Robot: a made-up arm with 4 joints.
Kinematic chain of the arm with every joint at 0, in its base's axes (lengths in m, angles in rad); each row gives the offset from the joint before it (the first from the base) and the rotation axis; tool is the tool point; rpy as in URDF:
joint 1: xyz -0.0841 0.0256 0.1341 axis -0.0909 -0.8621 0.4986
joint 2: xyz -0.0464 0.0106 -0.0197 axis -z
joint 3: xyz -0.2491 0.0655 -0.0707 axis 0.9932 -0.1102 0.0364
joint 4: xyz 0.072 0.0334 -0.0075 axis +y
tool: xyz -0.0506 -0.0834 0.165 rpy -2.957 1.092 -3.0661
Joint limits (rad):
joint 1: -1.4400..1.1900
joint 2: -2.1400..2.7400
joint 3: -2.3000..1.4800
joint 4: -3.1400..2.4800
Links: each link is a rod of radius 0.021 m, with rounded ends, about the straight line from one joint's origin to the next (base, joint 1, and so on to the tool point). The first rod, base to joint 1, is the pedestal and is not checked.
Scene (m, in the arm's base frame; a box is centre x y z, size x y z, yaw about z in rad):
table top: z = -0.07
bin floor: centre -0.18 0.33 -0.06 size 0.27 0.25 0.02 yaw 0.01
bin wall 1: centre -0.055 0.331 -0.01 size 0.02 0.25 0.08 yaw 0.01
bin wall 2: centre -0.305 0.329 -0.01 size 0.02 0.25 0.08 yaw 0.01
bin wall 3: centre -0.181 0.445 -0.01 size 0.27 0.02 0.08 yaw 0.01
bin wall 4: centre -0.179 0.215 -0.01 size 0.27 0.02 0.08 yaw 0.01
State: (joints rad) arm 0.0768 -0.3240 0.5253 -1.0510
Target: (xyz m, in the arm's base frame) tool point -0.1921 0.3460 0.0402
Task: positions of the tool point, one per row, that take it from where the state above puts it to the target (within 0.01 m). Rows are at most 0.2 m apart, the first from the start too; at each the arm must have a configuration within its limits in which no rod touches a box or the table.
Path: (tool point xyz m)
1: -0.4935 0.0459 0.0527
2: -0.4791 0.1880 0.1059
3: -0.3999 0.3129 0.1510
4: -0.2758 0.3925 0.1643
5: -0.2585 0.3838 0.1060
6: -0.2282 0.3678 0.0640
7: -0.1921 0.3460 0.0402

